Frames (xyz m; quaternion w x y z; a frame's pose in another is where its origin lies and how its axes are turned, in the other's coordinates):
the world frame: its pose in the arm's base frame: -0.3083 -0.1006 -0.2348 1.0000 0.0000 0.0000 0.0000
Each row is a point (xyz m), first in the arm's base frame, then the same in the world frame.
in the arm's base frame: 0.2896 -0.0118 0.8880
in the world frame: 0.5979 0.0888 1.1228
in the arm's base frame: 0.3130 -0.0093 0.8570
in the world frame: 0.6213 0.0913 1.0918
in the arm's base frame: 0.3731 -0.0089 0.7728
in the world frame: 0.6814 0.0917 1.0076
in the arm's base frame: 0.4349 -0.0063 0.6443
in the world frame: 0.7432 0.0943 0.8791
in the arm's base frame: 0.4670 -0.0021 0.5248
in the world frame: 0.7753 0.0985 0.7596
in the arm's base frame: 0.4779 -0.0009 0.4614
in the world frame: 0.7862 0.0997 0.6962
